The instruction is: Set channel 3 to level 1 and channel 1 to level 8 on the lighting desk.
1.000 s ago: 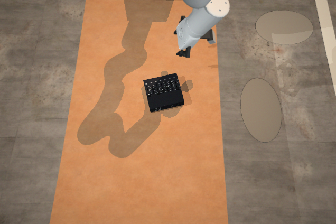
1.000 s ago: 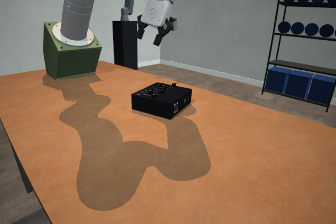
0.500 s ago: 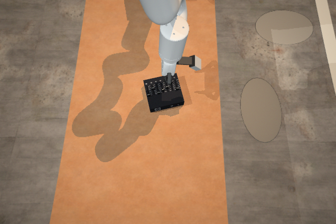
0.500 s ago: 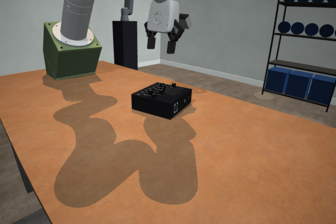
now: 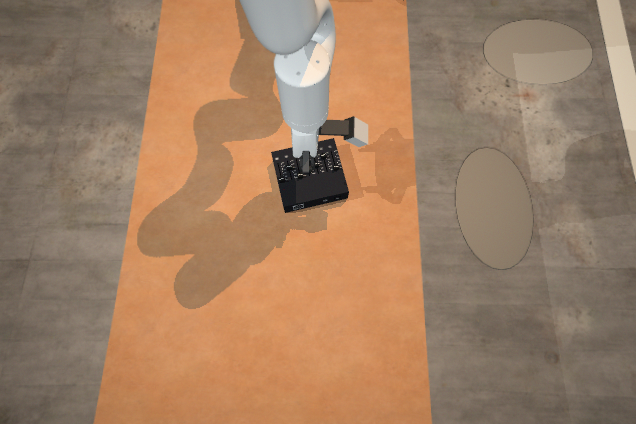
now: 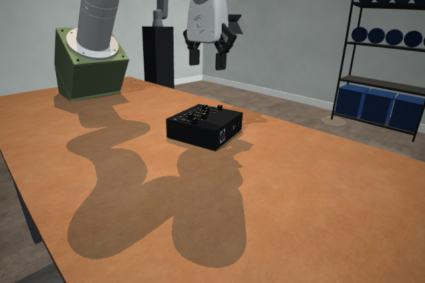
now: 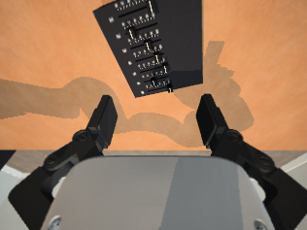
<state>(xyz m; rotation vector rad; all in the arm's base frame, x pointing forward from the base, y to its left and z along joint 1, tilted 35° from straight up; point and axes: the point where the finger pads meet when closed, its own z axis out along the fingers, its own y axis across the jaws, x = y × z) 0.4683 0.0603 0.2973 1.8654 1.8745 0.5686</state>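
Now: hand 130 mm above the channel 1 cap, 60 mm to the right of it and 10 mm past it. From my hand the other things lie so: channel 2 cap: 130 mm below, 40 mm behind, 30 mm to the left; channel 3 cap: 130 mm below, 20 mm to the left, 10 mm behind.
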